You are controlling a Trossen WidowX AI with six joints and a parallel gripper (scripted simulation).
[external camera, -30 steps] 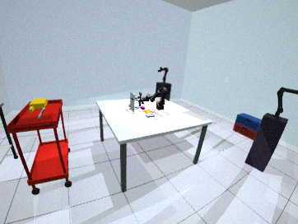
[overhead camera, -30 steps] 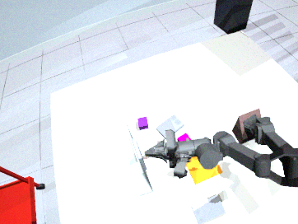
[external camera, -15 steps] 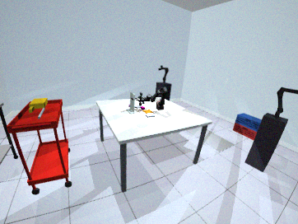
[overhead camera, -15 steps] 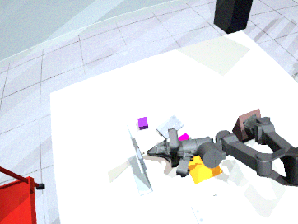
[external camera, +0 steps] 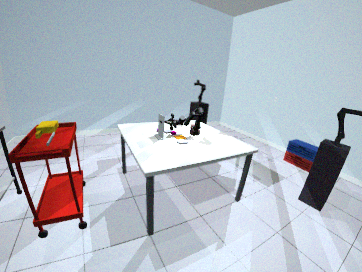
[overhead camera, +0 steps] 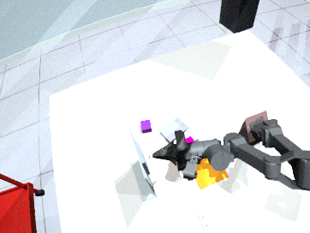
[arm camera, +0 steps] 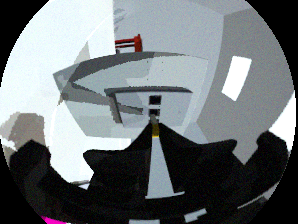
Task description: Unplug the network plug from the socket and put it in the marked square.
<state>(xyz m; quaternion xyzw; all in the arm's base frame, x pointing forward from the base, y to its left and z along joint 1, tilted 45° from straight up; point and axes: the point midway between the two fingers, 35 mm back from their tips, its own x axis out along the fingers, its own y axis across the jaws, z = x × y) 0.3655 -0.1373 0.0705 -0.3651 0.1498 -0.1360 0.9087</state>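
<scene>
The grey panel lies 50 mm ahead of my gripper tip and 60 mm below it.
</scene>
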